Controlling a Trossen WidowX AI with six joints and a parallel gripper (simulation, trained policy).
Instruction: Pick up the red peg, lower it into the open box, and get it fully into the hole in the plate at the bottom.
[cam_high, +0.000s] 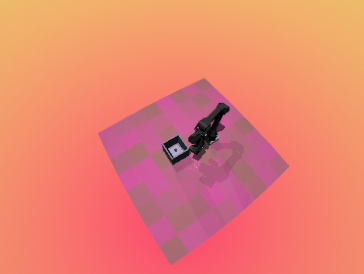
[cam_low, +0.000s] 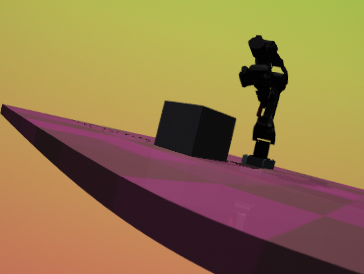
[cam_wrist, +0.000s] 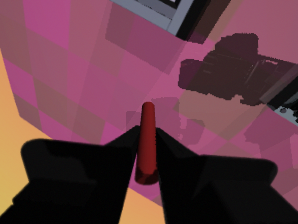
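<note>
Now: gripper tip 150 mm to the left of the light grey plate, 140 mm above it and 110 mm short of it. Round my gripper tip: red peg: 10 mm to the right, 10 mm above.
</note>
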